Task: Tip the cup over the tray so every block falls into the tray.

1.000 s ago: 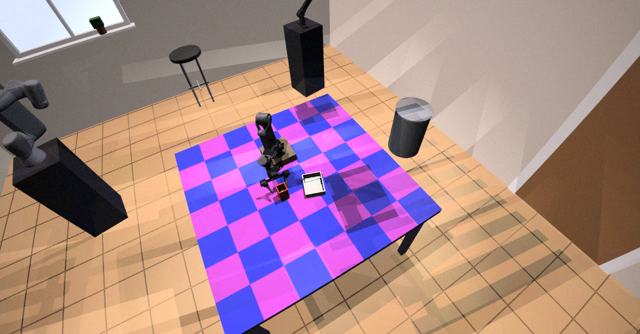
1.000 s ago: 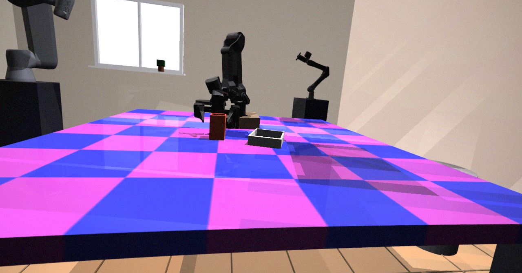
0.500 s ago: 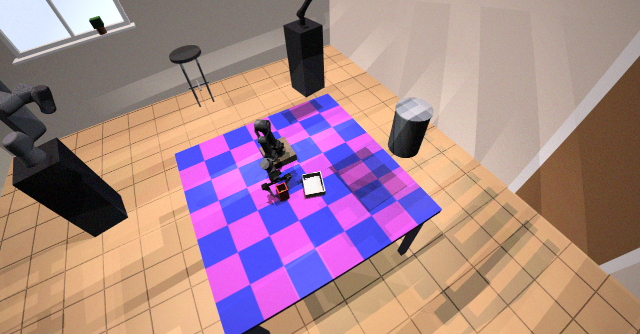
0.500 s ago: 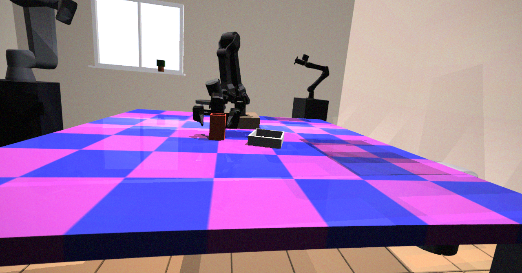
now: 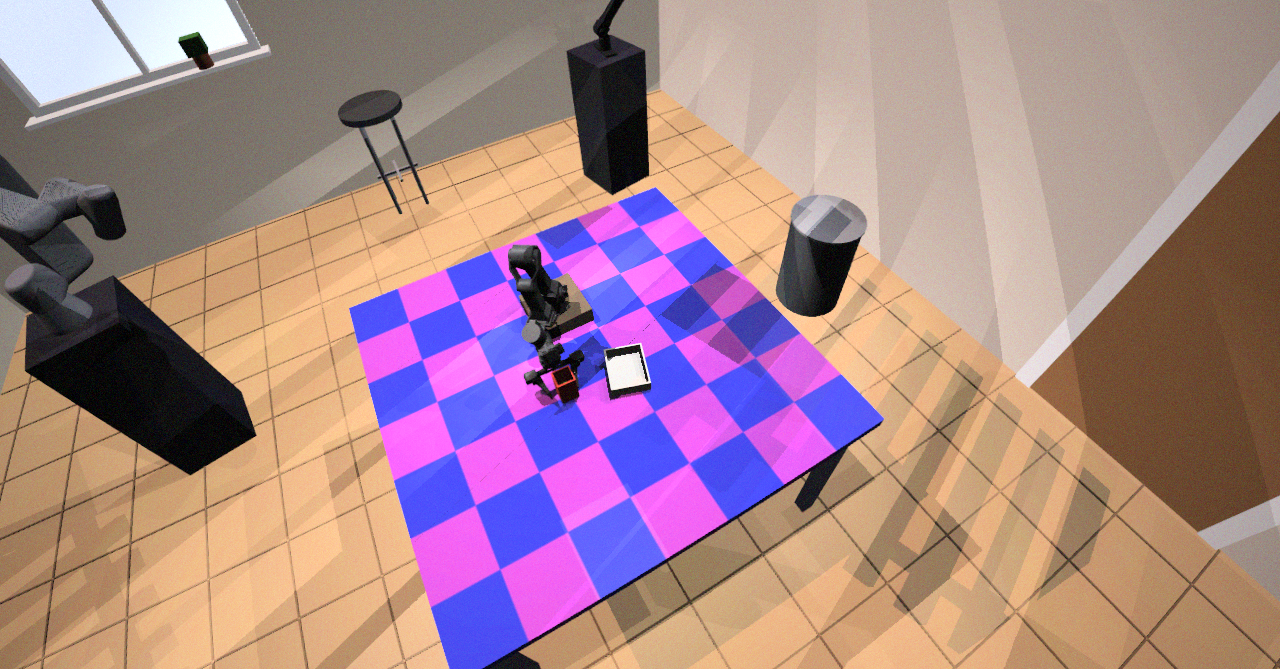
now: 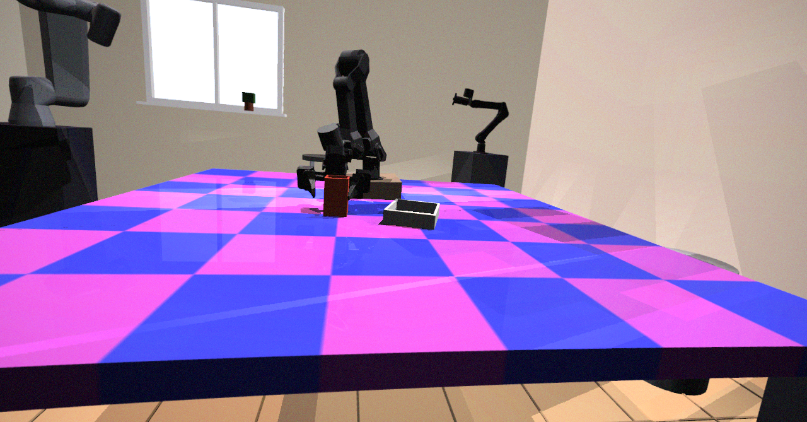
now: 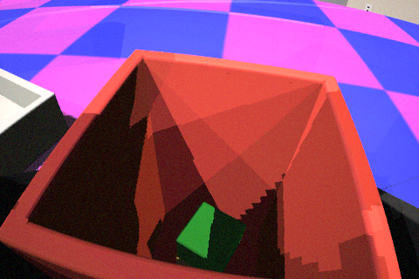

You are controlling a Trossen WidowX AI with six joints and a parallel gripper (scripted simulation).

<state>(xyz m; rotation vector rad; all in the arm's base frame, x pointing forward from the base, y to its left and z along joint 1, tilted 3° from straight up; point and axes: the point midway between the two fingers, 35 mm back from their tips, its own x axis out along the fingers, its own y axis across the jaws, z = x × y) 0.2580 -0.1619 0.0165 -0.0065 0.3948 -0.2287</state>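
Right now the green block is 3 cm behind my gripper tip and 2 cm to the left of it. The rest, counted from my gripper tip: red square cup: 2 cm behind, 2 cm to the left, 2 cm below; then white shallow tray: 4 cm ahead, 20 cm to the left, 4 cm below.
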